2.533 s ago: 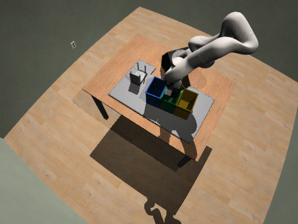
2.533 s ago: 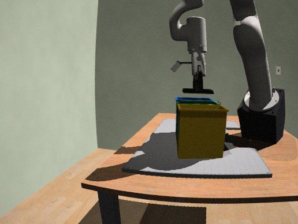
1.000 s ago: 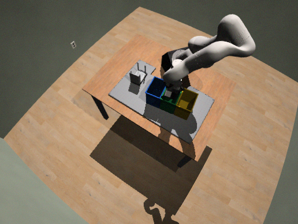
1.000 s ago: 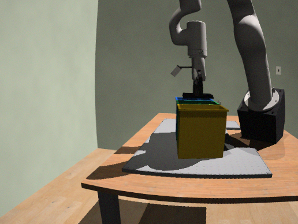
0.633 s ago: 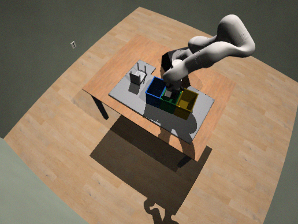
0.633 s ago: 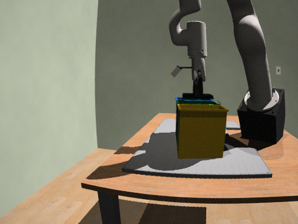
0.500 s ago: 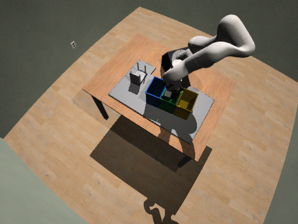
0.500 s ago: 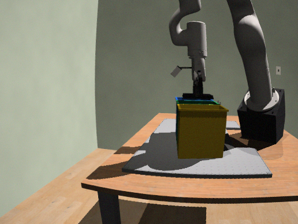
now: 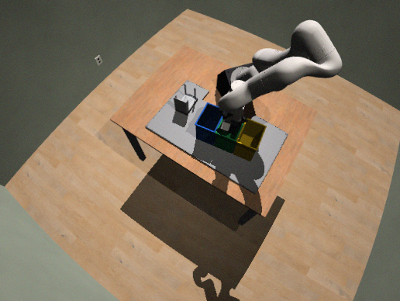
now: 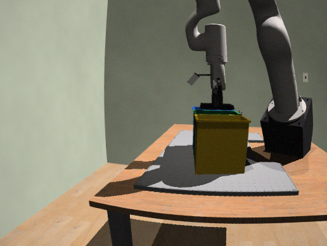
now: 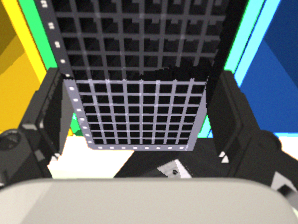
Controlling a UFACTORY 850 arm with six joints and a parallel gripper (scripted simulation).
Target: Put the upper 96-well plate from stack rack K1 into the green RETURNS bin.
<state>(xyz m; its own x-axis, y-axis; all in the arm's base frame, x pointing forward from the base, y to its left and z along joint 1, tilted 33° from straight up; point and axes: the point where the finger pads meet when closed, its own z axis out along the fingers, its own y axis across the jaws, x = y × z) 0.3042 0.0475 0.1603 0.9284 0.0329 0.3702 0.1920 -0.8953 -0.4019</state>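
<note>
The 96-well plate lies 10 mm below my hand. Also, from my hand: blue bin (30 mm ahead, 130 mm to the right, 130 mm below); yellow bin (30 mm behind, 130 mm to the left, 130 mm below); green bin (130 mm below).
</note>
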